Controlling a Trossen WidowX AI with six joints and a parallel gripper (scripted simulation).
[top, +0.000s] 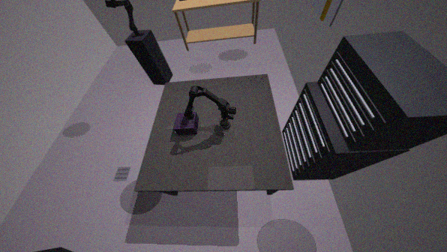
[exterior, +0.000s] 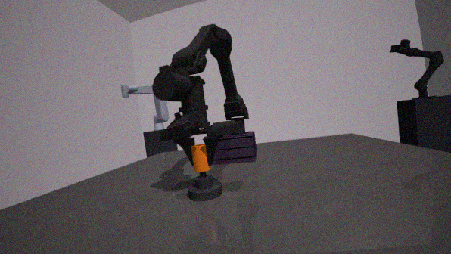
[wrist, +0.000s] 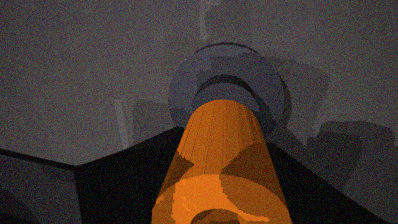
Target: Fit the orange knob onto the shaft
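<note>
My gripper tip is 2 cm below the orange knob. Round my gripper tip: D-shaped shaft 4 cm below.
</note>
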